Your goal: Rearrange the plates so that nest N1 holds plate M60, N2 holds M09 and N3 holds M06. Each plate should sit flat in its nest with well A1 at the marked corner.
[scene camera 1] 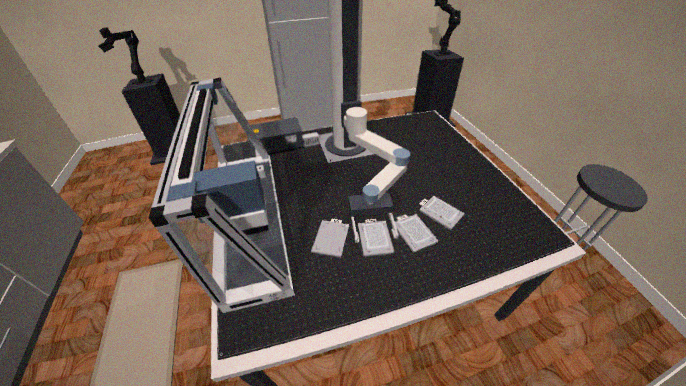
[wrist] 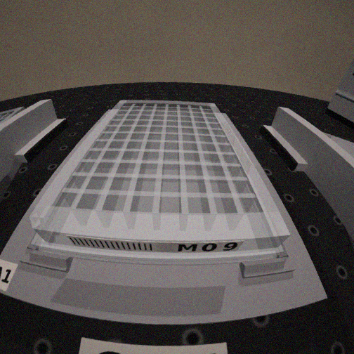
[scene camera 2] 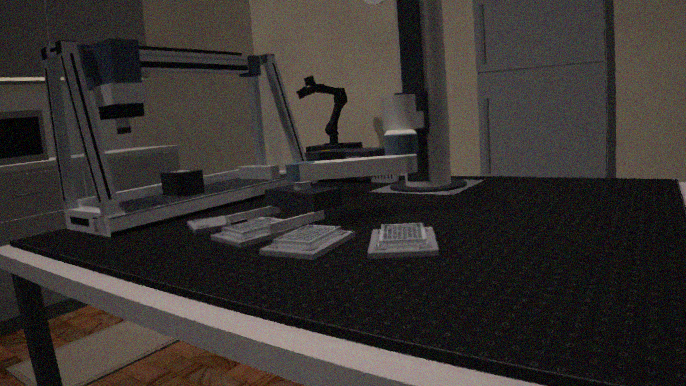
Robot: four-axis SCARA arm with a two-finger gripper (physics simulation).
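Seen in the pictures: gripper, fingertip midpoint: (scene camera 1: 377,238) (scene camera 2: 246,224); arm's base, origin of the base link: (scene camera 1: 346,145) (scene camera 2: 428,189).
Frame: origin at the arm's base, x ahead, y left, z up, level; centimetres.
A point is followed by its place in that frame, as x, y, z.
Note:
Plate M09 (wrist: 160,165) (scene camera 1: 376,236) {70.7, -8.9, 3.8} (scene camera 2: 252,224) {70.1, -9.8, 3.8} sits in the OUT nest (wrist: 270,304) (scene camera 1: 378,253) {77.7, -10.7, 2.3}, and looks flat. My gripper (wrist: 163,109) (scene camera 1: 376,239) {72.2, -9.3, 4.4} (scene camera 2: 248,225) {72.2, -9.3, 4.4} is open, with one finger beside each long side of M09 and a gap on both sides. Nest N3 (scene camera 1: 330,240) {66.2, -27.0, 2.5} (scene camera 2: 206,224) {69.3, -27.0, 2.3} is empty. One plate (scene camera 1: 416,231) {73.3, 7.8, 3.7} (scene camera 2: 316,231) {70.8, 8.6, 3.8} sits in N2 (scene camera 2: 287,254) {80.4, 9.3, 1.9}; another plate (scene camera 1: 441,211) {66.5, 23.7, 3.6} (scene camera 2: 402,231) {65.4, 24.7, 3.8} sits in N1 (scene camera 2: 402,254) {73.0, 28.6, 1.9}. Their labels are unreadable. The A1 mark (wrist: 5,276) is at the near left of the OUT nest in the wrist view.
A gantry frame (scene camera 1: 252,239) {80.3, -52.2, 31.0} (scene camera 2: 87,130) {84.0, -51.4, 27.9} stands beside N3. The arm's column (scene camera 1: 338,75) {5.3, -5.3, 44.8} (scene camera 2: 439,100) {3.2, 6.8, 28.6} rises behind the nests. A dark box (scene camera 1: 285,135) {-3.5, -34.3, 11.8} stands behind the gantry. A stool (scene camera 1: 611,187) stands off the table.

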